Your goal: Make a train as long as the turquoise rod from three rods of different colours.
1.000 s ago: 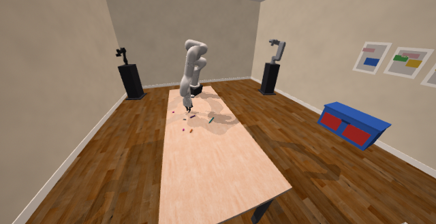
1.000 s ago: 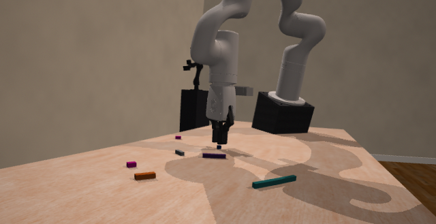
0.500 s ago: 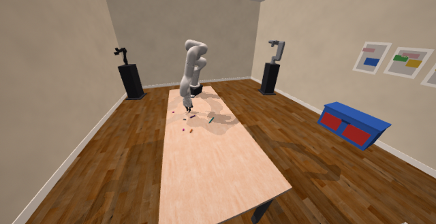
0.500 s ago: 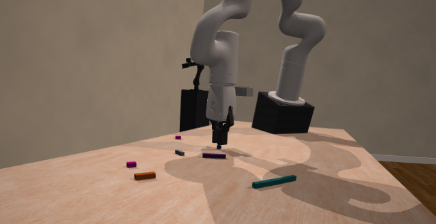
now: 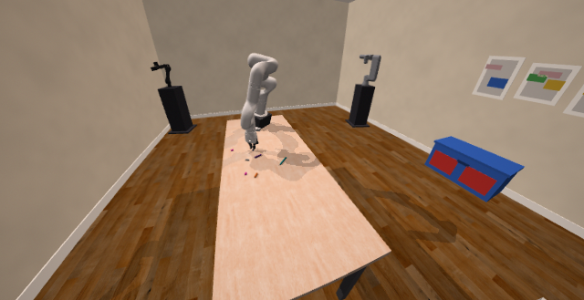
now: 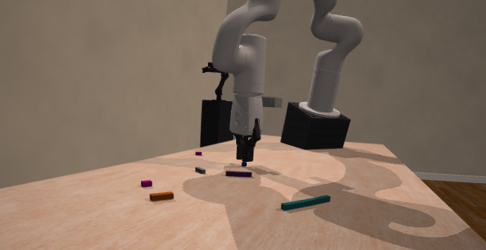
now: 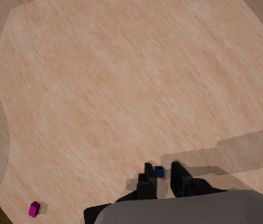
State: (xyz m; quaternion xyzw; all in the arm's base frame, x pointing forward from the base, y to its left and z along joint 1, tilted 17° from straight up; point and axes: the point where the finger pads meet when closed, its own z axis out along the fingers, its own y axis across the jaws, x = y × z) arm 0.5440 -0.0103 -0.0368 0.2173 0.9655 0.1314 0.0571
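The blue rod lies 30 mm below my hand. The rest, counted from my hand: turquoise rod (180 mm ahead, 260 mm to the left, 30 mm below); then grey rod (140 mm ahead, 30 mm to the right, 30 mm below); then purple rod (100 mm ahead, 50 mm to the left, 30 mm below).
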